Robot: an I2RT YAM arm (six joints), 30 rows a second.
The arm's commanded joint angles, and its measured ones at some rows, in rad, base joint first. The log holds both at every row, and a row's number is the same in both.
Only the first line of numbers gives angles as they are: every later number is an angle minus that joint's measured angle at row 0.
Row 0, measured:
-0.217 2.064 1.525 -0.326 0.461 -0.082
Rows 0 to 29, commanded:
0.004 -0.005 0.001 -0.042 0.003 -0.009
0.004 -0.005 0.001 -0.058 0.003 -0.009
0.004 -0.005 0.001 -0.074 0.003 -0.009
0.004 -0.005 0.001 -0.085 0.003 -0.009
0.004 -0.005 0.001 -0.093 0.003 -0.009
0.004 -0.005 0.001 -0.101 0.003 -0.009
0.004 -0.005 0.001 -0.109 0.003 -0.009
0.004 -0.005 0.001 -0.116 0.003 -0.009
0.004 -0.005 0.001 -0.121 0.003 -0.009
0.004 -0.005 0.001 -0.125 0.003 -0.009
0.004 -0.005 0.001 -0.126 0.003 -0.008
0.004 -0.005 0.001 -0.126 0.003 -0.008
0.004 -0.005 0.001 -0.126 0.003 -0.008
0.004 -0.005 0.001 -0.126 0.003 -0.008
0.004 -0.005 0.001 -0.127 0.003 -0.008
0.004 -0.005 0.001 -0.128 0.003 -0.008
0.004 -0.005 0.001 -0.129 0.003 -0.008
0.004 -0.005 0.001 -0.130 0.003 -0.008
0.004 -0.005 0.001 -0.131 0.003 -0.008
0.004 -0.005 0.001 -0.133 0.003 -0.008
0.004 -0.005 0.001 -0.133 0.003 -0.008
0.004 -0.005 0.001 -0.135 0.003 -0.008
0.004 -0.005 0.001 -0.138 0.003 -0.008
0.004 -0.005 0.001 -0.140 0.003 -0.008
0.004 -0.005 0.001 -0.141 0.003 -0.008
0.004 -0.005 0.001 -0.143 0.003 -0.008
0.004 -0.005 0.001 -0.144 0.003 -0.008
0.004 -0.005 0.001 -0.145 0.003 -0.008
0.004 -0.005 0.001 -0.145 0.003 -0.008
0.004 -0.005 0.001 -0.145 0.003 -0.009
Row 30, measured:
0.000 -0.009 0.000 -0.141 0.004 -0.001
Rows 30 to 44, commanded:
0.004 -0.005 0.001 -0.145 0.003 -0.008
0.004 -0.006 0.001 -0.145 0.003 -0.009
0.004 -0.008 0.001 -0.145 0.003 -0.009
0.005 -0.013 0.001 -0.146 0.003 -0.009
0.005 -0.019 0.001 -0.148 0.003 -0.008
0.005 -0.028 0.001 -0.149 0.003 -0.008
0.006 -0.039 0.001 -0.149 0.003 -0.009
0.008 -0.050 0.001 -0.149 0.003 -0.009
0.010 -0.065 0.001 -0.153 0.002 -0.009
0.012 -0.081 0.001 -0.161 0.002 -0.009
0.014 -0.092 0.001 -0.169 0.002 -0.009
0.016 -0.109 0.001 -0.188 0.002 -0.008
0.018 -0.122 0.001 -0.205 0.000 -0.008
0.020 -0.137 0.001 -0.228 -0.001 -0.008
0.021 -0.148 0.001 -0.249 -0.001 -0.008
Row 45, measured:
0.010 -0.082 0.000 -0.221 0.003 -0.001
